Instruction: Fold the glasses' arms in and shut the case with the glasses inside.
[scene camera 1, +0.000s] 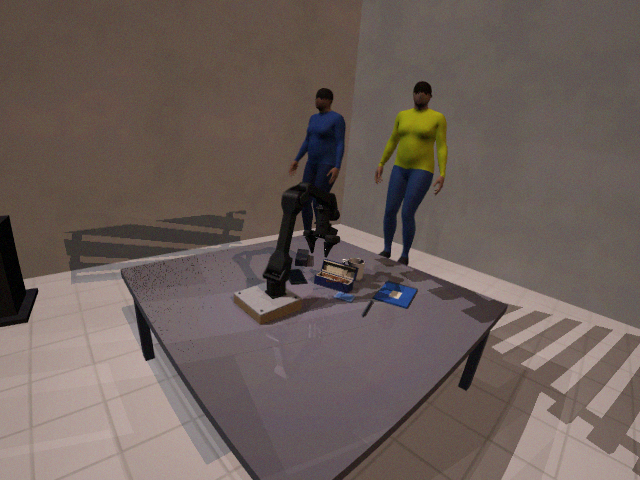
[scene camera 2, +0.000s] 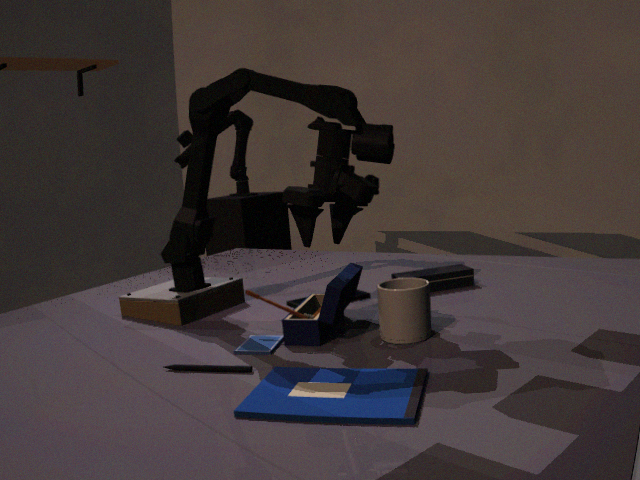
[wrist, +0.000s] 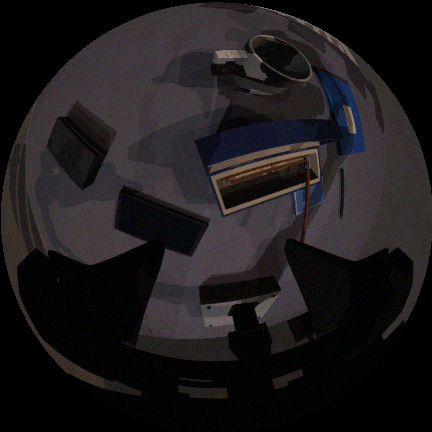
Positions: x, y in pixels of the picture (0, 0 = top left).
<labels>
A small blue card (scene camera 2: 255, 344) rests on the table. A blue notebook (wrist: 340, 99) rests on the table. A beige cup (scene camera 2: 404, 306) sits on the table. A dark flat box (scene camera 2: 455, 276) sits on the table.
</labels>
